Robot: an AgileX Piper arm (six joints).
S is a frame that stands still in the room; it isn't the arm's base.
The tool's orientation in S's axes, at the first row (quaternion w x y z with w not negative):
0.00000, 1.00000, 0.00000, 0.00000
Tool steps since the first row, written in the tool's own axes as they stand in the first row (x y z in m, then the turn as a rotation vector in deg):
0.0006, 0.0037, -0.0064, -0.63, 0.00, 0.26
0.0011, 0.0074, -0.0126, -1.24, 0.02, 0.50
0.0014, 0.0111, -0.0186, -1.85, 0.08, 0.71
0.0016, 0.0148, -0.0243, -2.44, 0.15, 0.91
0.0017, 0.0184, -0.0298, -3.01, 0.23, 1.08
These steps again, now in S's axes. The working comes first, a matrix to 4 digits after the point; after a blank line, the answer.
The tool's axes in the first row as the columns of a matrix, in S's axes (used below as rounded here):
1.0000, 0.0000, 0.0000
0.0000, -1.0000, 0.0000
0.0000, 0.0000, -1.0000

0.0006, -0.0037, 0.0064, -0.63, 0.00, -0.26
0.0011, -0.0074, 0.0126, -1.24, -0.02, -0.50
0.0014, -0.0111, 0.0186, -1.85, -0.08, -0.71
0.0016, -0.0148, 0.0243, -2.44, -0.15, -0.91
0.0017, -0.0184, 0.0298, -3.01, -0.23, -1.08

